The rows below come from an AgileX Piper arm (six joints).
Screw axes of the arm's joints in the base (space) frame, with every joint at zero. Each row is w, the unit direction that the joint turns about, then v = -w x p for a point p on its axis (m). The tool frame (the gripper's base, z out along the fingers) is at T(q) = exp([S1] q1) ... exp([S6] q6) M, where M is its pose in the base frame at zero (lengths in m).
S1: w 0 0 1 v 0 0 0
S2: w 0 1 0 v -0.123 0 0
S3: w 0 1 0 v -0.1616 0 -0.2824
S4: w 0.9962 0 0.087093 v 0 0.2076 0
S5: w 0 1 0 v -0.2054 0 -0.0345
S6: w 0.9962 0 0.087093 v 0 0.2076 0
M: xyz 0.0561 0 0.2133 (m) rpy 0 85.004 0 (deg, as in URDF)
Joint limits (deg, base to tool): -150..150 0..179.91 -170..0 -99.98..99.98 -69.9..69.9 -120..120
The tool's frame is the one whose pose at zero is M.
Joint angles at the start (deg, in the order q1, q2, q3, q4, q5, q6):
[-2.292 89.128 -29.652 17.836 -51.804 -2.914]
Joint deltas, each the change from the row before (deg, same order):
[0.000 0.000 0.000 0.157 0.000 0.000]
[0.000 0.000 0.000 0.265 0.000 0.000]
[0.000 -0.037 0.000 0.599 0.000 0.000]
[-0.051 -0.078 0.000 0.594 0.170 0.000]
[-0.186 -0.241 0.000 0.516 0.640 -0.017]
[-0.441 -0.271 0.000 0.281 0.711 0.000]
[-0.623 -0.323 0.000 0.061 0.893 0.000]
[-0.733 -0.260 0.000 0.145 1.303 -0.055]
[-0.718 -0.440 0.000 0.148 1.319 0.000]
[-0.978 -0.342 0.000 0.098 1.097 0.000]
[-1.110 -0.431 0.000 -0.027 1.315 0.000]
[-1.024 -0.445 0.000 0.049 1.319 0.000]
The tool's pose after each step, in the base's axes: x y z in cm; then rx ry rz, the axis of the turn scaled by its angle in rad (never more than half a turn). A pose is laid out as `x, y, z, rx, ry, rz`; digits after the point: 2 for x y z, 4 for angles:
28.48, -3.35, 20.84, 0.3388, 1.6059, -0.1192
28.47, -3.38, 20.83, 0.3439, 1.6055, -0.1199
28.44, -3.45, 20.83, 0.3554, 1.6039, -0.1214
28.41, -3.54, 20.83, 0.3678, 1.6044, -0.1228
28.34, -3.67, 20.84, 0.3809, 1.6099, -0.1238
28.26, -3.89, 20.86, 0.3934, 1.6156, -0.1268
28.16, -4.17, 20.88, 0.4045, 1.6232, -0.1307
28.05, -4.49, 20.80, 0.4188, 1.6386, -0.1354
27.91, -4.80, 20.81, 0.4337, 1.6509, -0.1383
27.76, -5.24, 20.81, 0.4513, 1.6601, -0.1454
27.58, -5.71, 20.82, 0.4687, 1.6711, -0.1528
27.39, -6.14, 20.84, 0.4866, 1.6819, -0.1588

